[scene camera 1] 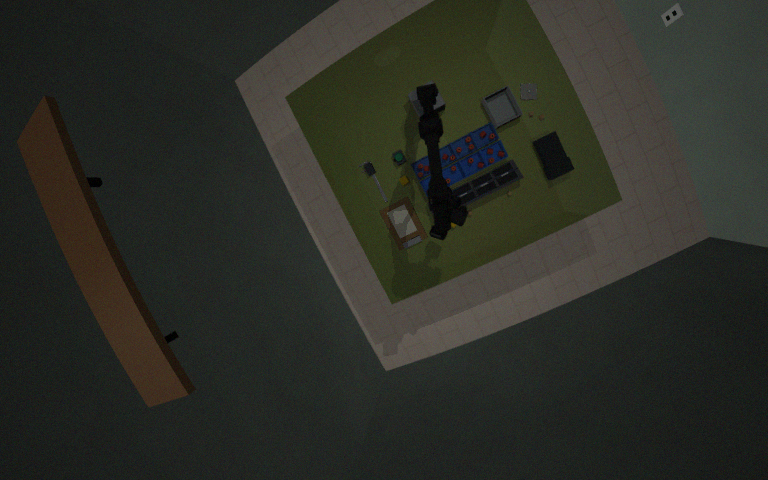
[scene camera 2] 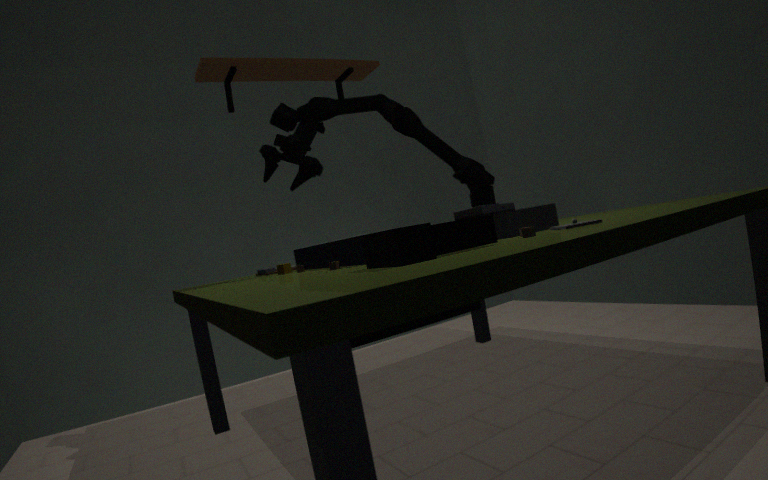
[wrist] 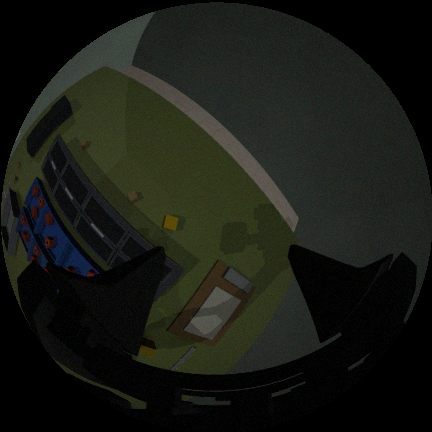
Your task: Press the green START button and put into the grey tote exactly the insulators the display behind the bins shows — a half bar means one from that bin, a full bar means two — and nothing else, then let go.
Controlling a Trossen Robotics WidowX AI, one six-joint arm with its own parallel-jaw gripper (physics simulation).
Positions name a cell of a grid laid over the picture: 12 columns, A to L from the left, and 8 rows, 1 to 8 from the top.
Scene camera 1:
grey tote: H2
dark box: I3
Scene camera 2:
gripper: E4
grey tote: H4
display: F5
dark box: G5
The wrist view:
gripper: G5
dark box: B3
